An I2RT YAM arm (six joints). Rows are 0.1 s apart.
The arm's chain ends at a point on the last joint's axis. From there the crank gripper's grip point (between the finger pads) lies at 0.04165 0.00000 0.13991 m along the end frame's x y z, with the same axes.
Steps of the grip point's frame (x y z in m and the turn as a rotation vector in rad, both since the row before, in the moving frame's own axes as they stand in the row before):
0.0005, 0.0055, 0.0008, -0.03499, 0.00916, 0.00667
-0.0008, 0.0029, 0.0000, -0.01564, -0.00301, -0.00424
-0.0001, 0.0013, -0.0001, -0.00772, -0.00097, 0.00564
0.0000, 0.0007, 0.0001, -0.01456, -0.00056, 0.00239
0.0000, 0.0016, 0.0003, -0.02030, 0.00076, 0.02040
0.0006, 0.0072, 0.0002, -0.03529, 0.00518, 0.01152
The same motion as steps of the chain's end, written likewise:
-0.0008, 0.0003, 0.0013, -0.03499, 0.00916, 0.00667
-0.0004, 0.0009, -0.0001, -0.01564, -0.00301, -0.00424
0.0000, 0.0000, -0.0001, -0.00772, -0.00097, 0.00564
0.0001, -0.0014, 0.0001, -0.01456, -0.00056, 0.00239
-0.0001, -0.0021, 0.0004, -0.02030, 0.00076, 0.02040
-0.0001, 0.0018, 0.0005, -0.03529, 0.00518, 0.01152

